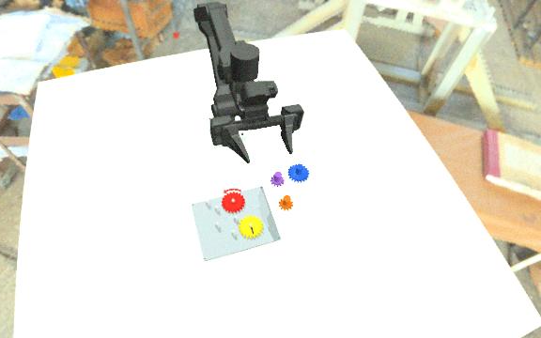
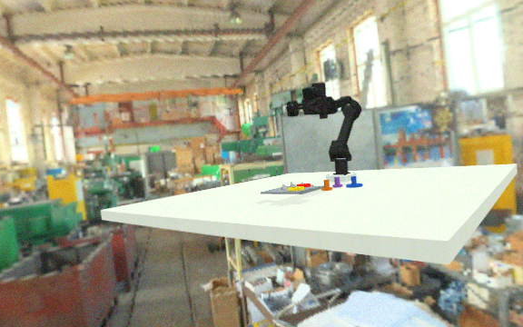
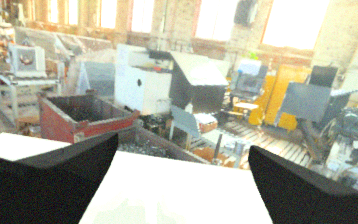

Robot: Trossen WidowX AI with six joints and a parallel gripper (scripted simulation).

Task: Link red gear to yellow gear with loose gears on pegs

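Right now my gripper tip is 120 mm past the purple gear, 80 mm to the right of it and 310 mm above it. Also, from my gripper tip: orange gear 40 mm behind, 80 mm to the left, 310 mm below; then red gear 90 mm behind, 60 mm to the right, 310 mm below; then yellow gear 10 mm behind, 40 mm to the right, 310 mm below.
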